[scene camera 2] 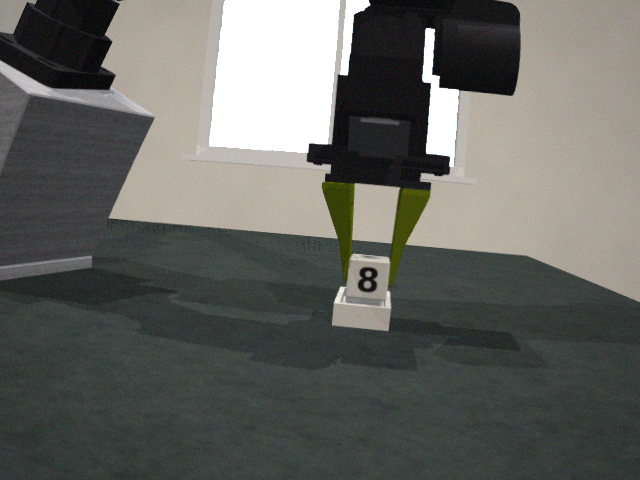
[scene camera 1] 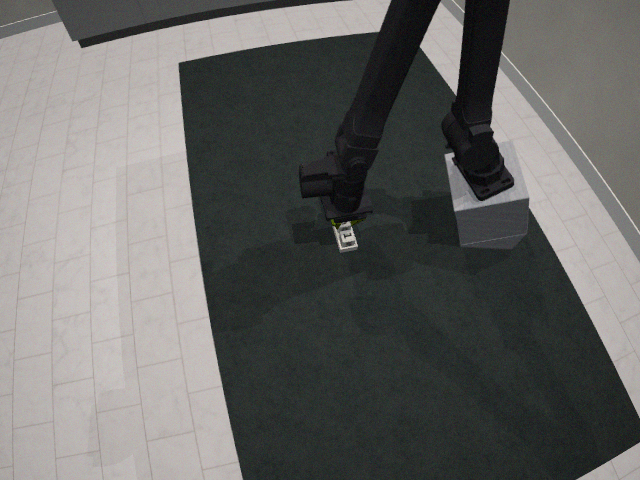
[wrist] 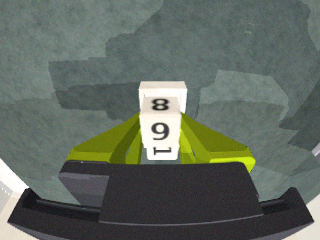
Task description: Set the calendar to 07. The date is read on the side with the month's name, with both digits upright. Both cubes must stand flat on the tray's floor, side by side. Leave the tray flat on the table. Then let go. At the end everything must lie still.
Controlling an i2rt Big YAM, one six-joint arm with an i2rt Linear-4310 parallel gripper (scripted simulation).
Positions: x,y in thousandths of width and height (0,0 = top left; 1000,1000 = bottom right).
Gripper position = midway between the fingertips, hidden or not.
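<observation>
I find my gripper in the wrist view (502,490), and my gripper is also visible in scene camera 1 (537,470) and in scene camera 2 (574,589).
</observation>
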